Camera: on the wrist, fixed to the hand. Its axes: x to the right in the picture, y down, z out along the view.
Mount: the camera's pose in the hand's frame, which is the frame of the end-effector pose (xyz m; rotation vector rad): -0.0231 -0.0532 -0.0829 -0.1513 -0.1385 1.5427
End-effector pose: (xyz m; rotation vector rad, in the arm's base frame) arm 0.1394 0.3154 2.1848 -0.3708 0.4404 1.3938
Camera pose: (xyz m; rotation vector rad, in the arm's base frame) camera 0.1828 0.2467 2.1245 0.0269 0.5109 2.9374
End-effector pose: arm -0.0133 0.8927 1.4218 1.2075 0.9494 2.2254
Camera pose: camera -0.0689 0.8835 1.3378 -1.5112 0.3300 -1.8604
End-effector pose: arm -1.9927 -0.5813 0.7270 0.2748 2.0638 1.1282
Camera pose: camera -2.0266 -0.6766 0.7237 1.9862 1.3854 1.9399
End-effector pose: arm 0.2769 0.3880 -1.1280 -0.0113 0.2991 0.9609
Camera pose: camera 0.2871 0.3270 -1.2081 0.1711 0.0520 2.5003
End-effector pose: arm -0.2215 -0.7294 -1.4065 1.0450 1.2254 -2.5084
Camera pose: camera -0.1836 -0.6366 -1.3927 1.0646 0.2257 -1.1972
